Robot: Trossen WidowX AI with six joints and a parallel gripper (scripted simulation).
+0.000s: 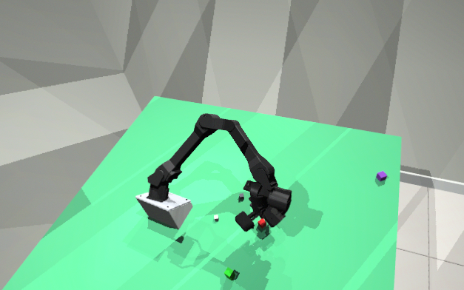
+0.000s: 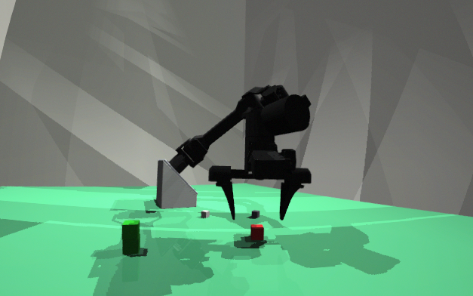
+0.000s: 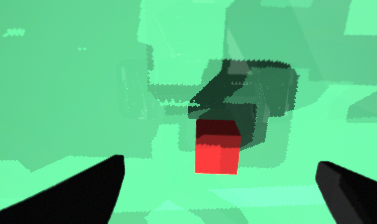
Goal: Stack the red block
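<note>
My gripper tip is now 20 mm above the red block. Round my gripper tip: small dark grey block (100 mm behind, 100 mm to the left, 30 mm below); small white block (180 mm behind, 10 mm to the right, 30 mm below); purple block (430 mm ahead, 280 mm to the left, 20 mm below).
</note>
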